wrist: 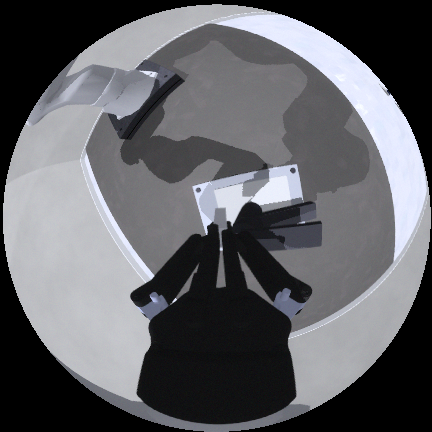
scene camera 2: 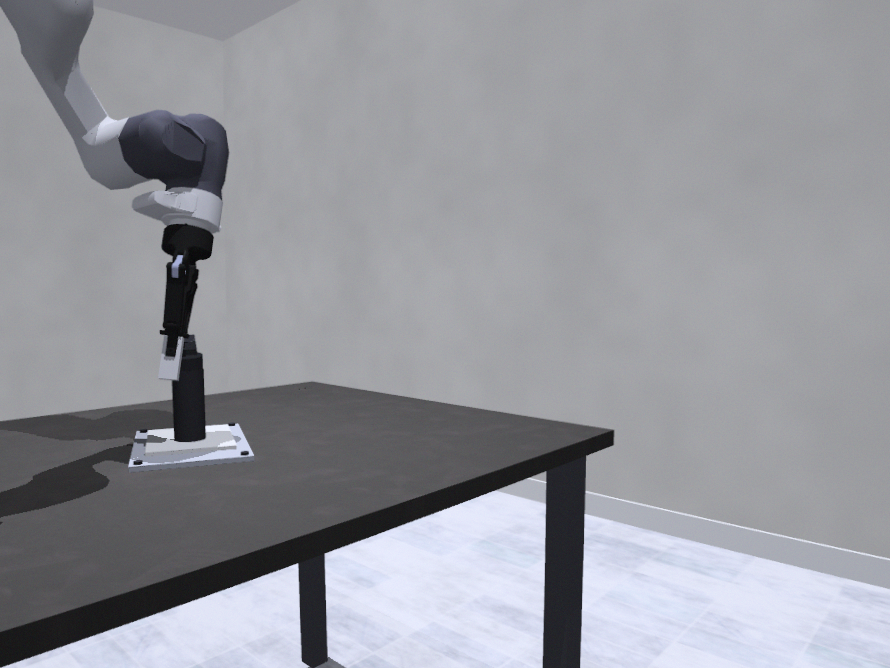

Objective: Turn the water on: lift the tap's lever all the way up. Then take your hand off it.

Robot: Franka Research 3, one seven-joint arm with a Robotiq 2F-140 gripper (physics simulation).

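Note:
The black tap (scene camera 2: 189,399) (wrist: 250,216) stands upright on a white base plate (scene camera 2: 194,461) (wrist: 235,181). In the wrist view its flat grey lever (wrist: 302,235) points right, beside the dark spout (wrist: 305,212). In the scene view the tap's top end shows behind the fingers, and the lever's tilt cannot be made out. My gripper (scene camera 2: 170,363) (wrist: 220,215) is shut and empty, pointing down. Its fingertips are close beside the upper part of the tap body, on the side away from the lever's free end. Whether they touch the tap is hidden.
The dark table (scene camera 2: 345,460) (wrist: 240,105) carries the tap's base plate. The robot's own arm (wrist: 127,90) and its dark mount (wrist: 152,107) stand at the upper left in the wrist view. Shadows of the arm fall on the table, and grey walls surround it.

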